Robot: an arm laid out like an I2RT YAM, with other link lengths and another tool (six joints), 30 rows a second.
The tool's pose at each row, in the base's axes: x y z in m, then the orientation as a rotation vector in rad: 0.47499 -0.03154 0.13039 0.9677 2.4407 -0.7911; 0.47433 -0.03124 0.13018 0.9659 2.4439 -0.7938; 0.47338 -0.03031 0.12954 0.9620 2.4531 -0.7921; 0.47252 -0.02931 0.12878 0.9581 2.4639 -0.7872; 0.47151 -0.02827 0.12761 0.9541 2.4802 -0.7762; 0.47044 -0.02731 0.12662 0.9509 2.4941 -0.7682; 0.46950 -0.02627 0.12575 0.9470 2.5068 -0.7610; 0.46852 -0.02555 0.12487 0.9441 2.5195 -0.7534; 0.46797 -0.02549 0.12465 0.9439 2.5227 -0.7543; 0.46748 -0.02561 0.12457 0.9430 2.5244 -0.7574; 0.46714 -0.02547 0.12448 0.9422 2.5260 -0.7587; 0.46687 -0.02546 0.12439 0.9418 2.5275 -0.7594
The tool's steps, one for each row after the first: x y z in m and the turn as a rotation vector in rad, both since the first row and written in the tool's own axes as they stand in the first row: 0.00071 -0.00022 -0.00013 0.0017 0.0017 -0.0030; 0.00216 -0.00011 -0.00037 0.0001 0.0075 -0.0091; 0.00365 0.00015 -0.00055 -0.0035 0.0147 -0.0151; 0.00549 0.00046 -0.00047 -0.0111 0.0266 -0.0225; 0.00722 0.00063 -0.00048 -0.0165 0.0369 -0.0290; 0.00885 0.00089 -0.00062 -0.0215 0.0458 -0.0355; 0.01035 0.00093 -0.00055 -0.0264 0.0553 -0.0414; 0.01087 0.00065 -0.00050 -0.0256 0.0578 -0.0431; 0.01119 0.00026 -0.00044 -0.0235 0.0587 -0.0450; 0.01154 0.00013 -0.00051 -0.0226 0.0596 -0.0464; 0.01178 -0.00002 -0.00049 -0.0221 0.0606 -0.0475
